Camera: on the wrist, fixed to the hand. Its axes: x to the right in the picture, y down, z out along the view.
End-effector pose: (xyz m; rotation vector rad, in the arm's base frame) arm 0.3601 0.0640 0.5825 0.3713 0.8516 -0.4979
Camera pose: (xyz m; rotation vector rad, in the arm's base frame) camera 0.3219 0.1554 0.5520 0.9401 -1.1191 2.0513
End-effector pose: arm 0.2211 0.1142 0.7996 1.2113 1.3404 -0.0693
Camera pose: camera 0.1867 0.1845 0.8676 1.6145 -1.9852 1.2438
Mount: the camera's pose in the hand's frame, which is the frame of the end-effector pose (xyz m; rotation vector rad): -0.0217 0.0507 -0.0878 -0.1181 0.8281 -2.9695
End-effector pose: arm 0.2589 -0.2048 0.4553 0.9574 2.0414 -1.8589
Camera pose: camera 0.3282 -0.1288 0.4421 1.0666 -0.8355 0.0200
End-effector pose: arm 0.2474 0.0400 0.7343 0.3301 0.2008 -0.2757
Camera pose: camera 0.2290 0.1214 0.6728 0.2671 -1.2422 2.5982
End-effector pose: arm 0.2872 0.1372 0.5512 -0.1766 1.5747 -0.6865
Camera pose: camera 0.2215 0.2168 0.5410 1.5077 -0.3216 1.5452
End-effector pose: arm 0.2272 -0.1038 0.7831 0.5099 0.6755 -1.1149
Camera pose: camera 0.2477 -0.0120 0.7395 0.4363 -1.0891 1.6016
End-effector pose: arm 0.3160 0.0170 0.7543 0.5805 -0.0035 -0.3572
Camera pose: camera 0.3214 0.1106 0.7101 -0.0599 -1.5494 2.4267
